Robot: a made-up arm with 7 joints. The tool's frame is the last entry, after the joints. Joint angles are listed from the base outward.
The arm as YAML. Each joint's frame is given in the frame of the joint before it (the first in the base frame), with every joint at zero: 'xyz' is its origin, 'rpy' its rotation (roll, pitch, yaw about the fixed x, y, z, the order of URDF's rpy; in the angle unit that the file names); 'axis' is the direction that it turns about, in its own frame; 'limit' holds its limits. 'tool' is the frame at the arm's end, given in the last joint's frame.
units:
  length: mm
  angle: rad
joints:
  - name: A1
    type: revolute
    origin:
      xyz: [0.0, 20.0, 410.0]
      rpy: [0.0, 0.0, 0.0]
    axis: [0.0, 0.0, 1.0]
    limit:
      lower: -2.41
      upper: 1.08
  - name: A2
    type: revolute
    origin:
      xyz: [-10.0, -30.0, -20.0]
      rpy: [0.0, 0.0, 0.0]
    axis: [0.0, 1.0, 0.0]
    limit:
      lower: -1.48
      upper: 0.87
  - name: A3
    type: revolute
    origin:
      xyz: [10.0, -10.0, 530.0]
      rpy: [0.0, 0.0, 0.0]
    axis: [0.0, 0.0, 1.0]
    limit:
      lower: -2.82
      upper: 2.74
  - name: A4
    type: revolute
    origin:
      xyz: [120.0, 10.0, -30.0]
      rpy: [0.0, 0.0, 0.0]
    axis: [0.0, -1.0, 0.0]
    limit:
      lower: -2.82
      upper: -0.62
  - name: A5
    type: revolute
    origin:
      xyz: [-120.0, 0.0, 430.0]
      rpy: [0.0, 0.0, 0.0]
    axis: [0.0, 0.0, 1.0]
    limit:
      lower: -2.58
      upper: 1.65
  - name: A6
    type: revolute
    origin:
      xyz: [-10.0, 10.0, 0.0]
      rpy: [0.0, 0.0, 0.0]
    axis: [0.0, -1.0, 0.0]
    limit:
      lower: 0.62
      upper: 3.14
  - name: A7
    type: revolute
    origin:
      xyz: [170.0, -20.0, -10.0]
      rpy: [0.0, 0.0, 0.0]
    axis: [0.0, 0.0, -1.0]
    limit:
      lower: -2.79
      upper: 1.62
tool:
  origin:
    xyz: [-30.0, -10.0, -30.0]
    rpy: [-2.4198, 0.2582, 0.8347]
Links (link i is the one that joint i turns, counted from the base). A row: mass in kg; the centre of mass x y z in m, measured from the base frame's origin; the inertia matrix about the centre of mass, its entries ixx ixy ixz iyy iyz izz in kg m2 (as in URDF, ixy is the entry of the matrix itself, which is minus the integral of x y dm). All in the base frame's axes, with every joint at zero. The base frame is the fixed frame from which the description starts. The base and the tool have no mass.
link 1: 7.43; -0.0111 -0.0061 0.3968; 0.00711 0 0 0.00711 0 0.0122
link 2: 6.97; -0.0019 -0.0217 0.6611; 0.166 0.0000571 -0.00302 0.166 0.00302 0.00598
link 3: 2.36; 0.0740 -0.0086 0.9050; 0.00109 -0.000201 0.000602 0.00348 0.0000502 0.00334
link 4: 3.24; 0.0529 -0.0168 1.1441; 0.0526 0 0.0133 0.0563 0 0.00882
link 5: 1.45; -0.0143 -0.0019 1.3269; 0.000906 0 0 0.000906 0 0.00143
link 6: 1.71; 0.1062 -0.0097 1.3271; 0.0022 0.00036 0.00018 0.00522 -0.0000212 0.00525
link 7: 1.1; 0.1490 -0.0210 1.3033; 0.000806 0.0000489 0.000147 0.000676 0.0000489 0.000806
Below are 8 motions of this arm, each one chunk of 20 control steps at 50 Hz.
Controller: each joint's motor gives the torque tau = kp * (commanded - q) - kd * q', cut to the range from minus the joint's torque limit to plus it. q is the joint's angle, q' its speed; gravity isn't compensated. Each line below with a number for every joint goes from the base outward.
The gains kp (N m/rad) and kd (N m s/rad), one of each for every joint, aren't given. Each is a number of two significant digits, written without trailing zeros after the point. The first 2 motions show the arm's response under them.
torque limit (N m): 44 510 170 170 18 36 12
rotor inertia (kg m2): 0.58 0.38 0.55 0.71 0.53 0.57 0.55
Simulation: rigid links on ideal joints. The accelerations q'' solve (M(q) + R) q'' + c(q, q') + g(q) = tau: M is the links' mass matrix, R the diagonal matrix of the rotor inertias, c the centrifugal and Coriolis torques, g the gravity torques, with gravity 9.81 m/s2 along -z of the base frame. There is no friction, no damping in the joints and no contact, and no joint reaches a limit. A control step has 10 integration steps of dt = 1/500 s. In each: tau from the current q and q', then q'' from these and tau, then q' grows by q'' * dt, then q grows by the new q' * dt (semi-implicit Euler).
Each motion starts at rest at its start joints. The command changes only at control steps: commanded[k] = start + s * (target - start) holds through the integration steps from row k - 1 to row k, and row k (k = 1, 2, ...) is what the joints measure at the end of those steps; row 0 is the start. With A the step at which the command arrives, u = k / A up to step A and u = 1 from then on. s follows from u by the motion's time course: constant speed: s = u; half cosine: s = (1 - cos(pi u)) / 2; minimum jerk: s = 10 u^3 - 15 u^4 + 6 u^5; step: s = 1 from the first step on.
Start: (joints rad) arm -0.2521 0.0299 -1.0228 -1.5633 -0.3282 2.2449 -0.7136
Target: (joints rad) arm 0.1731 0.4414 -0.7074 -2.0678 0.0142 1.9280 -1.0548
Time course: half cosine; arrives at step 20
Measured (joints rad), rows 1 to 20:
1: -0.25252 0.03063 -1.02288 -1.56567 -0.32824 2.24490 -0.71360
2: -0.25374 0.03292 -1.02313 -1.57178 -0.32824 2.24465 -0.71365
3: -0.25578 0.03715 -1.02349 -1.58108 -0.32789 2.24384 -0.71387
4: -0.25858 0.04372 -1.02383 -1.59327 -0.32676 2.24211 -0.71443
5: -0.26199 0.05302 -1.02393 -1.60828 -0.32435 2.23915 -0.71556
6: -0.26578 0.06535 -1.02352 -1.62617 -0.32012 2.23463 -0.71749
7: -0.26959 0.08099 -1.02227 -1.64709 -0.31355 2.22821 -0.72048
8: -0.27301 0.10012 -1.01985 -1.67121 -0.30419 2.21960 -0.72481
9: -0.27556 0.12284 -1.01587 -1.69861 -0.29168 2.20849 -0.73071
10: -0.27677 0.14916 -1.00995 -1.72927 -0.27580 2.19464 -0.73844
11: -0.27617 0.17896 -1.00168 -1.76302 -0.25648 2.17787 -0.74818
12: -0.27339 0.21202 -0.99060 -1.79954 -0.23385 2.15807 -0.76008
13: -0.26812 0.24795 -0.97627 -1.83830 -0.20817 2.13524 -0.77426
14: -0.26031 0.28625 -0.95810 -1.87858 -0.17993 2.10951 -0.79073
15: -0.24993 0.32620 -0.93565 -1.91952 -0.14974 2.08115 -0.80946
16: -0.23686 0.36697 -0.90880 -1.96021 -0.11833 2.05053 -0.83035
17: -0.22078 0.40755 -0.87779 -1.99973 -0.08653 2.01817 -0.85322
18: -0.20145 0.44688 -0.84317 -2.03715 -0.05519 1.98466 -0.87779
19: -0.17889 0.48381 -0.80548 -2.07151 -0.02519 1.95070 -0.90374
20: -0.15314 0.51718 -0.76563 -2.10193 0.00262 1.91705 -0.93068
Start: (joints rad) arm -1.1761 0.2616 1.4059 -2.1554 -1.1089 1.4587 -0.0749
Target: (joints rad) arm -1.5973 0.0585 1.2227 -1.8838 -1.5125 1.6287 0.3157
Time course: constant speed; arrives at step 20
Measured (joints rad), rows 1 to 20:
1: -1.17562 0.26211 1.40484 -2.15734 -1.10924 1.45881 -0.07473
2: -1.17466 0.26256 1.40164 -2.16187 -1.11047 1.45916 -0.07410
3: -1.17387 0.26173 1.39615 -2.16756 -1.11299 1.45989 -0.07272
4: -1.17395 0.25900 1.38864 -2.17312 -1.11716 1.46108 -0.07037
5: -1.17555 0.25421 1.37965 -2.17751 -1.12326 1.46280 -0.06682
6: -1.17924 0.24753 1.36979 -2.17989 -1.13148 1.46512 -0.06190
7: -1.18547 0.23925 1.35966 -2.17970 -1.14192 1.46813 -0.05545
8: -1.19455 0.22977 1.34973 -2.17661 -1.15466 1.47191 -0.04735
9: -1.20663 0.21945 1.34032 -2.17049 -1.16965 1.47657 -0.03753
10: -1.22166 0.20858 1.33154 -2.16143 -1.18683 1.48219 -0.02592
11: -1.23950 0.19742 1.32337 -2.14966 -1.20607 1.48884 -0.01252
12: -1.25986 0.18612 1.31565 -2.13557 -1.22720 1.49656 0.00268
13: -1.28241 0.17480 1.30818 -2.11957 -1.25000 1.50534 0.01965
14: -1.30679 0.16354 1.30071 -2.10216 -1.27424 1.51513 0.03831
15: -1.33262 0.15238 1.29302 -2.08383 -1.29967 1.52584 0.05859
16: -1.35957 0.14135 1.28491 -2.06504 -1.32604 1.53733 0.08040
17: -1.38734 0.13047 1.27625 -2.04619 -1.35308 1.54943 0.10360
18: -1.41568 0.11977 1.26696 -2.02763 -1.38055 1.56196 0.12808
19: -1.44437 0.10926 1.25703 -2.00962 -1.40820 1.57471 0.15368
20: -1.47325 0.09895 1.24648 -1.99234 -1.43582 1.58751 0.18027
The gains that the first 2 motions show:
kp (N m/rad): 140 820 220 380 40 57 21
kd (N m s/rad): 11 40 12 24 3 4 1.5
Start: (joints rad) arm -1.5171 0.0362 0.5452 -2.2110 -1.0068 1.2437 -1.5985
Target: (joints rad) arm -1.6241 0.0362 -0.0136 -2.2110 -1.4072 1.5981 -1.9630
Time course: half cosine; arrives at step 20
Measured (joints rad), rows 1 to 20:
1: -1.51697 0.03757 0.54532 -2.21294 -1.00685 1.24378 -1.59852
2: -1.51635 0.04109 0.54516 -2.21794 -1.00705 1.24410 -1.59865
3: -1.51475 0.04624 0.54377 -2.22530 -1.00755 1.24495 -1.59902
4: -1.51177 0.05245 0.54014 -2.23435 -1.00862 1.24672 -1.59982
5: -1.50715 0.05918 0.53330 -2.24439 -1.01060 1.24990 -1.60128
6: -1.50081 0.06594 0.52250 -2.25478 -1.01389 1.25498 -1.60366
7: -1.49290 0.07232 0.50721 -2.26494 -1.01890 1.26242 -1.60723
8: -1.48377 0.07806 0.48717 -2.27436 -1.02607 1.27266 -1.61225
9: -1.47392 0.08299 0.46239 -2.28262 -1.03579 1.28601 -1.61899
10: -1.46398 0.08706 0.43313 -2.28940 -1.04840 1.30268 -1.62768
11: -1.45463 0.09033 0.39984 -2.29450 -1.06417 1.32273 -1.63852
12: -1.44657 0.09289 0.36315 -2.29779 -1.08326 1.34608 -1.65164
13: -1.44047 0.09490 0.32382 -2.29926 -1.10571 1.37249 -1.66713
14: -1.43692 0.09648 0.28269 -2.29899 -1.13140 1.40155 -1.68502
15: -1.43642 0.09778 0.24064 -2.29715 -1.16009 1.43271 -1.70525
16: -1.43936 0.09889 0.19861 -2.29396 -1.19134 1.46524 -1.72770
17: -1.44603 0.09986 0.15751 -2.28973 -1.22459 1.49830 -1.75215
18: -1.45656 0.10071 0.11825 -2.28479 -1.25914 1.53095 -1.77834
19: -1.47100 0.10140 0.08169 -2.27951 -1.29417 1.56215 -1.80589
20: -1.48925 0.10190 0.04864 -2.27424 -1.32877 1.59087 -1.83439

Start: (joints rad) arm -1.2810 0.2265 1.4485 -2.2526 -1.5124 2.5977 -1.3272
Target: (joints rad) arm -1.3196 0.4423 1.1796 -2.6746 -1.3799 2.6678 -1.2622
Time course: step
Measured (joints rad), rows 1 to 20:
1: -1.27562 0.24213 1.44587 -2.27131 -1.50604 2.60063 -1.32673
2: -1.26297 0.27752 1.43550 -2.31733 -1.49096 2.60792 -1.32544
3: -1.24684 0.32215 1.41422 -2.38112 -1.47097 2.61790 -1.32338
4: -1.23035 0.36820 1.38072 -2.45389 -1.44928 2.62867 -1.32061
5: -1.21576 0.41053 1.33574 -2.52818 -1.42837 2.63832 -1.31721
6: -1.20469 0.44638 1.28196 -2.59807 -1.40990 2.64521 -1.31322
7: -1.19838 0.47469 1.22344 -2.65928 -1.39481 2.64815 -1.30871
8: -1.19776 0.49554 1.16492 -2.70911 -1.38340 2.64654 -1.30376
9: -1.20334 0.50959 1.11099 -2.74629 -1.37551 2.64042 -1.29843
10: -1.21512 0.51784 1.06535 -2.77087 -1.37066 2.63033 -1.29283
11: -1.23256 0.52136 1.03031 -2.78386 -1.36823 2.61718 -1.28702
12: -1.25463 0.52127 1.00667 -2.78700 -1.36752 2.60209 -1.28112
13: -1.27999 0.51861 0.99389 -2.78238 -1.36789 2.58623 -1.27520
14: -1.30713 0.51426 0.99047 -2.77221 -1.36873 2.57071 -1.26938
15: -1.33451 0.50899 0.99438 -2.75858 -1.36957 2.55654 -1.26372
16: -1.36076 0.50336 1.00344 -2.74334 -1.37005 2.54451 -1.25832
17: -1.38467 0.49779 1.01561 -2.72802 -1.36993 2.53523 -1.25325
18: -1.40533 0.49259 1.02919 -2.71379 -1.36911 2.52905 -1.24856
19: -1.42211 0.48797 1.04284 -2.70147 -1.36758 2.52612 -1.24431
20: -1.43464 0.48406 1.05562 -2.69156 -1.36543 2.52637 -1.24053

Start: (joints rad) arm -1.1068 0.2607 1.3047 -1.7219 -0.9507 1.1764 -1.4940
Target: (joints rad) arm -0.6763 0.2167 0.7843 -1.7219 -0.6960 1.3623 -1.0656
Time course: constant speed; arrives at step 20
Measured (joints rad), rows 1 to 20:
1: -1.10529 0.26157 1.30299 -1.72414 -0.95046 1.17647 -1.49382
2: -1.10042 0.26345 1.29709 -1.72974 -0.94955 1.17674 -1.49315
3: -1.09145 0.26568 1.28567 -1.73768 -0.94758 1.17738 -1.49172
4: -1.07827 0.26794 1.26841 -1.74705 -0.94427 1.17852 -1.48928
5: -1.06127 0.27013 1.24571 -1.75705 -0.93942 1.18024 -1.48561
6: -1.04111 0.27232 1.21841 -1.76705 -0.93291 1.18257 -1.48052
7: -1.01863 0.27459 1.18759 -1.77655 -0.92471 1.18554 -1.47385
8: -0.99471 0.27701 1.15437 -1.78520 -0.91483 1.18917 -1.46548
9: -0.97016 0.27958 1.11976 -1.79277 -0.90337 1.19346 -1.45530
10: -0.94569 0.28225 1.08464 -1.79914 -0.89045 1.19839 -1.44325
11: -0.92181 0.28492 1.04969 -1.80429 -0.87625 1.20397 -1.42930
12: -0.89889 0.28745 1.01540 -1.80826 -0.86096 1.21016 -1.41344
13: -0.87713 0.28970 0.98206 -1.81115 -0.84479 1.21695 -1.39568
14: -0.85660 0.29155 0.94984 -1.81308 -0.82795 1.22429 -1.37608
15: -0.83725 0.29287 0.91881 -1.81419 -0.81067 1.23215 -1.35471
16: -0.81896 0.29361 0.88891 -1.81461 -0.79314 1.24048 -1.33166
17: -0.80155 0.29374 0.86007 -1.81447 -0.77557 1.24923 -1.30704
18: -0.78481 0.29325 0.83218 -1.81388 -0.75813 1.25834 -1.28098
19: -0.76853 0.29218 0.80510 -1.81295 -0.74097 1.26777 -1.25363
20: -0.75250 0.29059 0.77869 -1.81176 -0.72421 1.27745 -1.22514

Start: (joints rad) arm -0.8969 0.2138 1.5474 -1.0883 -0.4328 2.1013 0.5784
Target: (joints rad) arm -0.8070 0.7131 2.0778 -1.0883 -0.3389 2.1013 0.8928
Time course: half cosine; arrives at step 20
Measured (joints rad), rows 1 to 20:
1: -0.89662 0.21479 1.54791 -1.09019 -0.43298 2.10135 0.57841
2: -0.89562 0.21784 1.54964 -1.09488 -0.43346 2.10128 0.57848
3: -0.89355 0.22369 1.55362 -1.10146 -0.43422 2.10084 0.57873
4: -0.89015 0.23322 1.56105 -1.10913 -0.43518 2.09982 0.57931
5: -0.88524 0.24720 1.57293 -1.11722 -0.43623 2.09808 0.58041
6: -0.87873 0.26615 1.58990 -1.12522 -0.43723 2.09555 0.58227
7: -0.87064 0.29027 1.61210 -1.13280 -0.43803 2.09223 0.58509
8: -0.86104 0.31941 1.63919 -1.13972 -0.43846 2.08815 0.58913
9: -0.85009 0.35309 1.67048 -1.14584 -0.43833 2.08341 0.59460
10: -0.83803 0.39059 1.70502 -1.15102 -0.43749 2.07814 0.60171
11: -0.82516 0.43098 1.74169 -1.15517 -0.43578 2.07252 0.61063
12: -0.81188 0.47323 1.77934 -1.15815 -0.43307 2.06676 0.62149
13: -0.79863 0.51625 1.81686 -1.15983 -0.42928 2.06108 0.63436
14: -0.78589 0.55898 1.85316 -1.16014 -0.42435 2.05573 0.64926
15: -0.77419 0.60041 1.88722 -1.15902 -0.41825 2.05096 0.66617
16: -0.76403 0.63961 1.91809 -1.15647 -0.41102 2.04699 0.68496
17: -0.75588 0.67574 1.94487 -1.15257 -0.40271 2.04402 0.70546
18: -0.75017 0.70808 1.96671 -1.14746 -0.39343 2.04220 0.72744
19: -0.74726 0.73600 1.98282 -1.14135 -0.38330 2.04165 0.75058
20: -0.74739 0.75895 1.99252 -1.13451 -0.37249 2.04239 0.77454

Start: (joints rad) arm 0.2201 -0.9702 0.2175 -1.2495 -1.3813 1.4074 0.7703
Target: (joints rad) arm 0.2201 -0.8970 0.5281 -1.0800 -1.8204 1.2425 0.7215
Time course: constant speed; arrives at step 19
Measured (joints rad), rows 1 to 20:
1: 0.22040 -0.97205 0.21817 -1.25142 -1.38164 1.40684 0.77028
2: 0.22131 -0.97609 0.22061 -1.25463 -1.38290 1.40506 0.77021
3: 0.22296 -0.98087 0.22559 -1.25662 -1.38559 1.40179 0.77004
4: 0.22536 -0.98545 0.23354 -1.25600 -1.39012 1.39695 0.76974
5: 0.22843 -0.98929 0.24465 -1.25219 -1.39684 1.39060 0.76928
6: 0.23202 -0.99215 0.25889 -1.24526 -1.40596 1.38291 0.76864
7: 0.23594 -0.99400 0.27608 -1.23567 -1.41764 1.37412 0.76778
8: 0.23994 -0.99492 0.29590 -1.22403 -1.43191 1.36452 0.76670
9: 0.24378 -0.99509 0.31795 -1.21106 -1.44877 1.35442 0.76537
10: 0.24725 -0.99467 0.34177 -1.19739 -1.46810 1.34410 0.76379
11: 0.25013 -0.99383 0.36687 -1.18355 -1.48977 1.33381 0.76196
12: 0.25228 -0.99271 0.39277 -1.16993 -1.51356 1.32377 0.75986
13: 0.25358 -0.99140 0.41903 -1.15681 -1.53922 1.31414 0.75752
14: 0.25399 -0.98997 0.44526 -1.14431 -1.56650 1.30503 0.75493
15: 0.25349 -0.98844 0.47116 -1.13248 -1.59511 1.29650 0.75210
16: 0.25213 -0.98680 0.49649 -1.12130 -1.62474 1.28858 0.74905
17: 0.24998 -0.98502 0.52107 -1.11073 -1.65513 1.28125 0.74580
18: 0.24714 -0.98307 0.54482 -1.10067 -1.68598 1.27447 0.74237
19: 0.24372 -0.98090 0.56768 -1.09107 -1.71703 1.26815 0.73877
20: 0.23971 -0.97896 0.58885 -1.08257 -1.74770 1.26249 0.73505

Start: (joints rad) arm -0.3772 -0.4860 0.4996 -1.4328 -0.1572 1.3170 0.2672
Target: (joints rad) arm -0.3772 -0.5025 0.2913 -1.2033 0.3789 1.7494 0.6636
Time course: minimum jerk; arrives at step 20
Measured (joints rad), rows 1 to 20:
1: -0.37729 -0.48700 0.49990 -1.43555 -0.15719 1.31641 0.26720
2: -0.37756 -0.48909 0.50099 -1.44173 -0.15709 1.31467 0.26724
3: -0.37799 -0.49141 0.50309 -1.44937 -0.15670 1.31186 0.26740
4: -0.37853 -0.49336 0.50612 -1.45686 -0.15564 1.30829 0.26781
5: -0.37911 -0.49456 0.50979 -1.46299 -0.15339 1.30452 0.26871
6: -0.37966 -0.49488 0.51363 -1.46685 -0.14926 1.30128 0.27037
7: -0.38011 -0.49435 0.51702 -1.46782 -0.14253 1.29944 0.27313
8: -0.38041 -0.49315 0.51928 -1.46554 -0.13242 1.29989 0.27736
9: -0.38052 -0.49153 0.51975 -1.45985 -0.11824 1.30352 0.28343
10: -0.38041 -0.48979 0.51783 -1.45077 -0.09941 1.31111 0.29169
11: -0.38010 -0.48819 0.51303 -1.43846 -0.07552 1.32326 0.30246
12: -0.37962 -0.48698 0.50505 -1.42326 -0.04643 1.34035 0.31599
13: -0.37900 -0.48635 0.49377 -1.40561 -0.01225 1.36253 0.33242
14: -0.37832 -0.48641 0.47927 -1.38605 0.02663 1.38965 0.35181
15: -0.37766 -0.48724 0.46181 -1.36525 0.06952 1.42130 0.37409
16: -0.37709 -0.48884 0.44185 -1.34393 0.11551 1.45683 0.39906
17: -0.37666 -0.49121 0.41994 -1.32281 0.16348 1.49536 0.42643
18: -0.37640 -0.49430 0.39677 -1.30262 0.21219 1.53586 0.45578
19: -0.37633 -0.49804 0.37309 -1.28399 0.26036 1.57722 0.48665
20: -0.37642 -0.50231 0.34965 -1.26740 0.30675 1.61830 0.51849

